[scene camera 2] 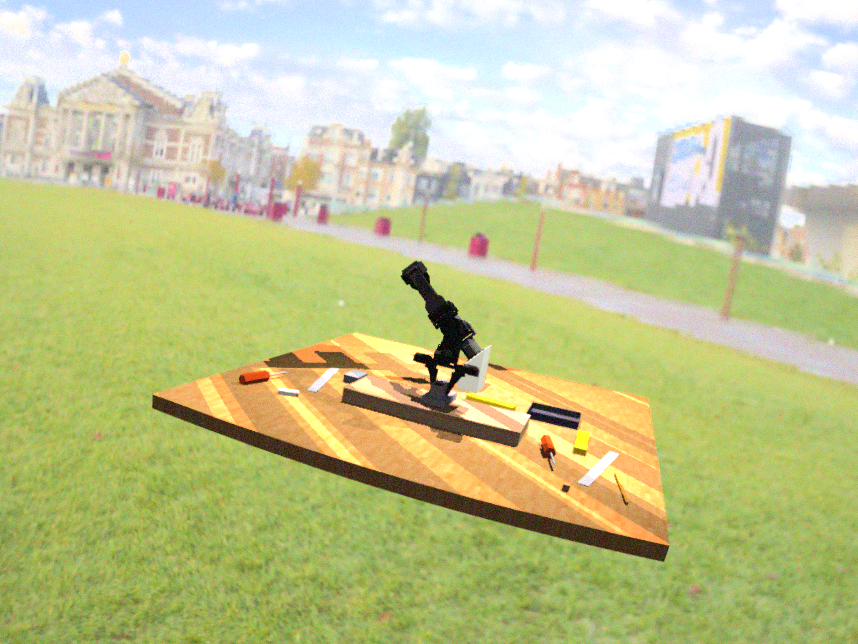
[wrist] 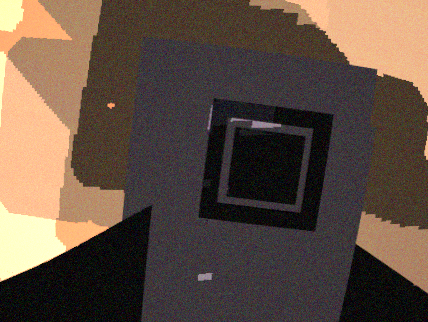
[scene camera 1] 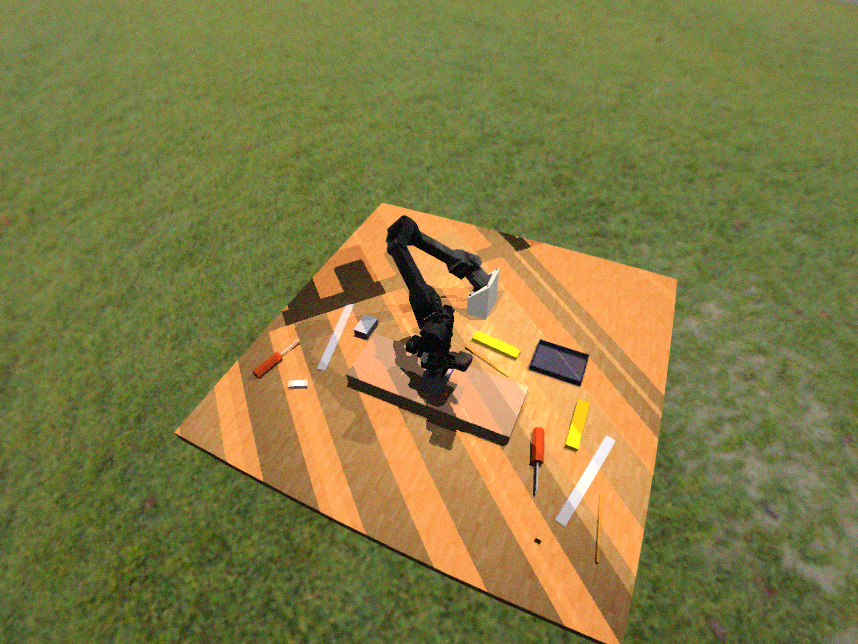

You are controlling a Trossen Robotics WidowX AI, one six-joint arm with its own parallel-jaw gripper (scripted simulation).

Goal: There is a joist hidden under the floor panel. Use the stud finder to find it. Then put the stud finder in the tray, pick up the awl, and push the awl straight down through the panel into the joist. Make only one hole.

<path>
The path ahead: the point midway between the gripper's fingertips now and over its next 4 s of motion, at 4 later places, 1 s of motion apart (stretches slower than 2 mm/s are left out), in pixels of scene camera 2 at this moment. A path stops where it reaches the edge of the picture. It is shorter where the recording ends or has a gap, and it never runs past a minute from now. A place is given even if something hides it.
The gripper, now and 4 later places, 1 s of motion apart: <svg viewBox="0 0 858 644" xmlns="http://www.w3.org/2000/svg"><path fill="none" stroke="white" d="M439 393L453 397L467 401L480 403L495 407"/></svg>
</path>
